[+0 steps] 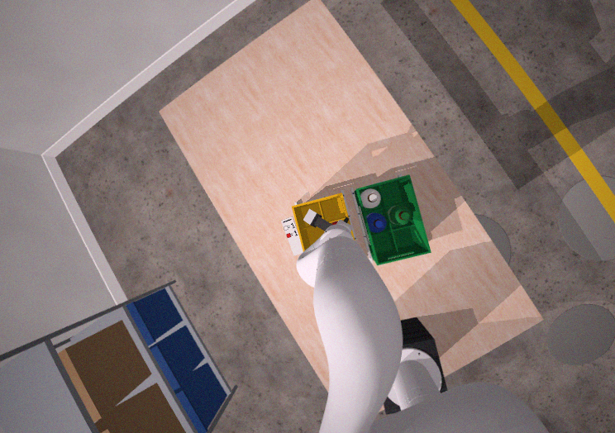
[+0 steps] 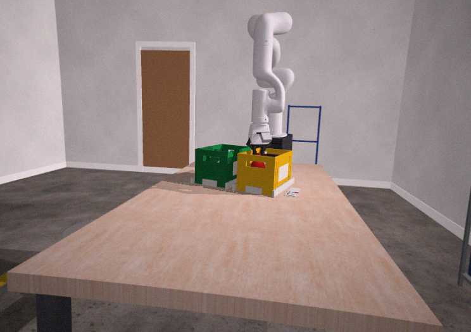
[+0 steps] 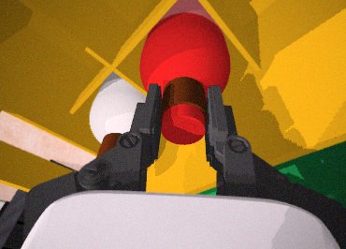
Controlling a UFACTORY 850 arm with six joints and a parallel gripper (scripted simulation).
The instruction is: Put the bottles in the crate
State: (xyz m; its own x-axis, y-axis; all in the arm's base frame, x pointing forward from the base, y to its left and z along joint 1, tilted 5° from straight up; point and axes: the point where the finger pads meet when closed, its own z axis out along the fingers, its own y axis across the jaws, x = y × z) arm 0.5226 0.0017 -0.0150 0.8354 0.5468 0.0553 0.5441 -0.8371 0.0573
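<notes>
Now: hand 70 mm above the red-label bottle. The rest, counted from my hand: blue-label bottle: 140 mm to the right, 70 mm below, 30 mm behind; yellow crate: 80 mm below, 40 mm to the left, 10 mm ahead; green crate: 190 mm to the right, 80 mm below, 40 mm behind.
</notes>
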